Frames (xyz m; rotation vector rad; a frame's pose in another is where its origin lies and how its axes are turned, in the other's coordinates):
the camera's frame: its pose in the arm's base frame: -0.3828 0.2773 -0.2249 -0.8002 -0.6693 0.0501
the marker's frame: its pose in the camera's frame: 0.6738 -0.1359 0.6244 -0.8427 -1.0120 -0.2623
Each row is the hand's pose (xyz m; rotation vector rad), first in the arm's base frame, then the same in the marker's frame.
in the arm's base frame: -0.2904 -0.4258 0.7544 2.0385 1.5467 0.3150
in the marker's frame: -0.8536 -0.5056 -0.7161 -1.1321 -0.8159 0.3243
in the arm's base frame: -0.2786 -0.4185 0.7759 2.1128 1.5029 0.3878
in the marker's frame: -0.8353 -0.5019 -0.7337 -1.1608 -0.7321 0.3625
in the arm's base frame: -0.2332 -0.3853 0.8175 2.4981 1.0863 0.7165
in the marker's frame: -0.7849 -0.4693 -0.7696 -1.3123 -0.3113 0.6573
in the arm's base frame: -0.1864 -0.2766 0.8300 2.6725 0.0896 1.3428
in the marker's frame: -0.6901 -0.4006 -0.7483 -1.6763 0.4050 1.0583
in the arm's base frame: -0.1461 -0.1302 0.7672 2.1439 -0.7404 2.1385
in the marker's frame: -0.6084 -0.2955 -0.6519 -2.0844 1.2593 0.9972
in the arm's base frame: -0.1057 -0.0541 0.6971 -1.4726 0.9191 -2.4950
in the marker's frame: -0.5881 -0.2090 -0.5853 -2.1943 1.8108 0.6161
